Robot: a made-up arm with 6 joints.
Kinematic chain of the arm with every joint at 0, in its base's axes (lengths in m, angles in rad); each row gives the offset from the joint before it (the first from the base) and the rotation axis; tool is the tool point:
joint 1: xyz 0 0 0.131 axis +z
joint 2: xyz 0 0.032 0 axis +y
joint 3: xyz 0 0 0.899 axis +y
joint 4: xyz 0 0 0.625 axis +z
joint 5: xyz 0 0 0 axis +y
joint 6: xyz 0 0 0.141 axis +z
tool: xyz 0 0 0
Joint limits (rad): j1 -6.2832..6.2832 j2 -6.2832..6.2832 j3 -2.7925..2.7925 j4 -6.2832..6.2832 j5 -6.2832..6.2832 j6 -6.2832..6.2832
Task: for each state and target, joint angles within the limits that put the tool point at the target. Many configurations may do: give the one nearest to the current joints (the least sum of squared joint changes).
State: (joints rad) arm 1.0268 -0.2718 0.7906 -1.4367 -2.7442 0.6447
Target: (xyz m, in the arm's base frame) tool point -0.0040 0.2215 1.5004
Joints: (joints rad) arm 1.0205 -0.0268 0.4802 -1.3819 -2.4601 0.6447
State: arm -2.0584 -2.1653 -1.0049 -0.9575 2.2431 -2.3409
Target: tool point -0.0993 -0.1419 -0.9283
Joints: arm -1.8868 -2.7855 -1.6021 -1.0033 2.3772 -2.3409
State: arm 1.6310 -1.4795 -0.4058 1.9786 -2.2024 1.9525
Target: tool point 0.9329 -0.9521 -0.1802
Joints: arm 2.2951 -1.5706 -0.6892 1.9034 -2.2949 1.9525
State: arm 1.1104 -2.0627 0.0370 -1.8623 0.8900 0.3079
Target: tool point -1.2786 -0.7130 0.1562
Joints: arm 0.4457 -1.9035 0.8408 -1.7220 1.0978 0.3079
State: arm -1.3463 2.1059 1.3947 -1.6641 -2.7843 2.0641
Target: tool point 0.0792 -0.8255 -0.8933
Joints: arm -1.6005 2.2014 0.7469 -1.5719 -2.6081 2.0641
